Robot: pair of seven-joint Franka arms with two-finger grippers.
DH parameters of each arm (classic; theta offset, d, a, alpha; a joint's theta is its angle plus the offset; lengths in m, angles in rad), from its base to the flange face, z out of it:
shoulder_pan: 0 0.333 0 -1.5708
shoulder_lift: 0 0 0 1.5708
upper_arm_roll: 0 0.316 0.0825 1.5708
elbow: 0 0 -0.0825 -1.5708
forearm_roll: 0 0.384 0 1.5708
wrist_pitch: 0 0 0.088 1.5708
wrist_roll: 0 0.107 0 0
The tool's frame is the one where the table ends.
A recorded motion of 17 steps. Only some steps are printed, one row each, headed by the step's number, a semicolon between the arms.
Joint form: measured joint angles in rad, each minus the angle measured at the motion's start. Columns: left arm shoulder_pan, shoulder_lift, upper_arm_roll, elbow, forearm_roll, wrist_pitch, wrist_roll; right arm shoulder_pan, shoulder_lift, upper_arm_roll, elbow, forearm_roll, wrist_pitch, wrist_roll.
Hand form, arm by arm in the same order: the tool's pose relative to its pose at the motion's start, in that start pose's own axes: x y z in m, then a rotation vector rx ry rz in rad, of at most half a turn. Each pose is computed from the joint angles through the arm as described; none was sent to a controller.
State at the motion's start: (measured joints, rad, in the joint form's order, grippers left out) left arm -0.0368 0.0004 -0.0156 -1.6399 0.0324 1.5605 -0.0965; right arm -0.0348 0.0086 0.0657 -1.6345 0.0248 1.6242 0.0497
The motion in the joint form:
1: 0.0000 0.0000 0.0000 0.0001 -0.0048 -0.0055 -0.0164; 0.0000 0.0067 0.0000 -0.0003 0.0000 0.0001 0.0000
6: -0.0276 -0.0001 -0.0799 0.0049 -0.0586 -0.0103 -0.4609; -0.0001 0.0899 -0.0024 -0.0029 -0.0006 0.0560 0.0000
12: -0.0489 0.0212 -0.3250 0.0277 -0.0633 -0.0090 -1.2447; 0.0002 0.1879 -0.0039 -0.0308 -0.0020 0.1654 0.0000
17: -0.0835 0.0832 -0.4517 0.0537 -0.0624 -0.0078 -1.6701; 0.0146 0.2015 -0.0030 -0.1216 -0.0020 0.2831 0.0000
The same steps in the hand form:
1: -0.0006 0.0005 0.0004 -0.0042 -0.0059 -0.0163; 0.0018 0.0001 0.0038 0.0001 -0.0069 0.0002
6: -0.0108 0.0645 -0.0033 -0.0457 -0.0208 -0.3528; 0.0283 0.0028 0.0476 0.0032 -0.0367 0.0048
12: -0.0532 0.2038 -0.0053 -0.0290 -0.0286 -0.8704; 0.0564 0.0052 0.1102 0.0064 -0.0532 0.0092
17: -0.0818 0.2833 0.0123 0.0016 -0.0627 -1.1338; 0.0569 -0.0032 0.1519 0.0067 -0.0403 -0.0036

